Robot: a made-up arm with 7 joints. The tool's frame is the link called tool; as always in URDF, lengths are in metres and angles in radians.
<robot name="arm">
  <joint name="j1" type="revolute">
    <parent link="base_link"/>
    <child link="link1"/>
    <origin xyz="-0.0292 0.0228 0.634" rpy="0 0 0"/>
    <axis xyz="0 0 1"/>
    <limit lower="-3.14" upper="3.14"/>
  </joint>
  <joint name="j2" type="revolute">
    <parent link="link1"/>
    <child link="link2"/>
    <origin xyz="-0.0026 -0.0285 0.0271" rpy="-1.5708 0 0"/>
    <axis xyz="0 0 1"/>
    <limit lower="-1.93" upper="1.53"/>
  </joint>
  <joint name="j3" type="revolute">
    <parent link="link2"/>
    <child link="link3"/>
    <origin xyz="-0.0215 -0.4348 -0.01" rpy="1.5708 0 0"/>
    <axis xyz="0 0 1"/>
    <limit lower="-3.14" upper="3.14"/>
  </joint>
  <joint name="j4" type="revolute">
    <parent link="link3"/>
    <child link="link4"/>
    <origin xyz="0.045 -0.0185 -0.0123" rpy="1.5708 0 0"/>
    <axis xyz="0 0 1"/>
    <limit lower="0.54" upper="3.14"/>
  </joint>
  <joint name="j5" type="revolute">
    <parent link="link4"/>
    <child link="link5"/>
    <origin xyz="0.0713 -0.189 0.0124" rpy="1.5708 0 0"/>
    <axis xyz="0 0 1"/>
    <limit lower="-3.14" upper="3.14"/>
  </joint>
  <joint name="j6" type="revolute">
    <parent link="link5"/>
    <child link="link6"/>
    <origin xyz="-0.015 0.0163 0.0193" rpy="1.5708 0 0"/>
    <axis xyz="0 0 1"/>
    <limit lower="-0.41" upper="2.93"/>
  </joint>
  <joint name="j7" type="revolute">
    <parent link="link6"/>
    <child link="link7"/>
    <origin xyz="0.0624 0.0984 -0.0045" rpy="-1.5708 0 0"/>
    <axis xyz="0 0 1"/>
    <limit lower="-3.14" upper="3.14"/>
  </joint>
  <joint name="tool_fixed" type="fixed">
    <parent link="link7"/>
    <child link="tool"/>
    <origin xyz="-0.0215 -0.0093 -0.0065" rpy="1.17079 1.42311 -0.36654"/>
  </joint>
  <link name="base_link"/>
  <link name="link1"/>
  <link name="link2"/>
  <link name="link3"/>
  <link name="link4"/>
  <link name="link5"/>
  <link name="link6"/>
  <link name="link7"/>
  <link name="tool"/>
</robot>
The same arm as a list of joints. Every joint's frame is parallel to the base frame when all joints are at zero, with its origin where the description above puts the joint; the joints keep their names.
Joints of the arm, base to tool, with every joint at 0 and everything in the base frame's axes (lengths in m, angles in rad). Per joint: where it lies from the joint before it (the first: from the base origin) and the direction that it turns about. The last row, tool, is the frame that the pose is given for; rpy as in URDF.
j1: xyz -0.0292 0.0228 0.634 axis 0 0 1
j2: xyz -0.0026 -0.0285 0.0271 axis 0 1 0
j3: xyz -0.0215 -0.01 0.4348 axis 0 0 1
j4: xyz 0.045 -0.0185 -0.0123 axis 0 -1 0
j5: xyz 0.0713 -0.0124 -0.189 axis 0 0 -1
j6: xyz -0.015 -0.0163 -0.0193 axis 0 1 0
j7: xyz 0.0624 -0.0045 -0.0984 axis 0 0 -1
tool: xyz -0.0215 0.0093 0.0065 rpy -1.9708 -1.4231 0.3665
Joint limits (rad, base to tool): -3.14..3.14 -1.93..1.53 -3.14..3.14 0.54..3.14 -3.14..3.14 -0.41..2.93 -3.14..3.14

